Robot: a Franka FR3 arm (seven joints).
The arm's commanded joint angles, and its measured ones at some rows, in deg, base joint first. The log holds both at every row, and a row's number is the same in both.
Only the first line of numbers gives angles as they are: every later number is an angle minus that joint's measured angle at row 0.
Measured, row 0:
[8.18, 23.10, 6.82, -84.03, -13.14, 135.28, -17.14]
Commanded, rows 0 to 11:
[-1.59, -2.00, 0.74, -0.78, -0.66, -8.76, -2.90]
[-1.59, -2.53, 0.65, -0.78, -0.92, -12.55, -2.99]
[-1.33, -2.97, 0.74, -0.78, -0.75, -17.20, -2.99]
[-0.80, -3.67, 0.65, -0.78, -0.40, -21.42, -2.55]
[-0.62, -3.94, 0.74, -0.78, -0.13, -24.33, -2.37]
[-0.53, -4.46, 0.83, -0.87, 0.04, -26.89, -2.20]
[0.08, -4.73, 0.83, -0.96, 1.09, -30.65, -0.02]
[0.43, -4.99, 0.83, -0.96, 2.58, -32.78, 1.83]
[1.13, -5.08, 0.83, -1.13, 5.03, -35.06, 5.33]
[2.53, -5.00, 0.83, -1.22, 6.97, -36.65, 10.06]
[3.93, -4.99, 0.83, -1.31, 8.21, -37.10, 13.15]
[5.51, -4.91, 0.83, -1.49, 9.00, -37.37, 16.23]
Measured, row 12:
[2.08, -3.94, 0.80, -0.10, 5.93, -35.65, 7.56]
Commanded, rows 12 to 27:
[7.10, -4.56, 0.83, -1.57, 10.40, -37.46, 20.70]
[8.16, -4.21, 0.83, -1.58, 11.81, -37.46, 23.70]
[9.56, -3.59, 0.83, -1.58, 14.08, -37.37, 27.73]
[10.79, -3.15, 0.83, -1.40, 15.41, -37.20, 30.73]
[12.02, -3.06, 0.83, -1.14, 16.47, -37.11, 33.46]
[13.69, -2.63, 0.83, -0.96, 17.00, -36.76, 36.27]
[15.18, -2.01, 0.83, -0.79, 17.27, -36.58, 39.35]
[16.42, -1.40, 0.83, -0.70, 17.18, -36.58, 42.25]
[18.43, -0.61, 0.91, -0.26, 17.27, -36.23, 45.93]
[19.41, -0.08, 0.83, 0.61, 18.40, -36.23, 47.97]
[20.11, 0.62, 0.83, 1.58, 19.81, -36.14, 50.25]
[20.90, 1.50, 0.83, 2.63, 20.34, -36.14, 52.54]
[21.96, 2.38, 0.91, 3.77, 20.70, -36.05, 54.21]
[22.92, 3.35, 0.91, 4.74, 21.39, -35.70, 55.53]
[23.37, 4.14, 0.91, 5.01, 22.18, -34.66, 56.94]
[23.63, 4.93, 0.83, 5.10, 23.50, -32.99, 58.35]
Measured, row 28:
[22.57, 1.37, 1.13, 1.86, 20.03, -35.52, 54.00]
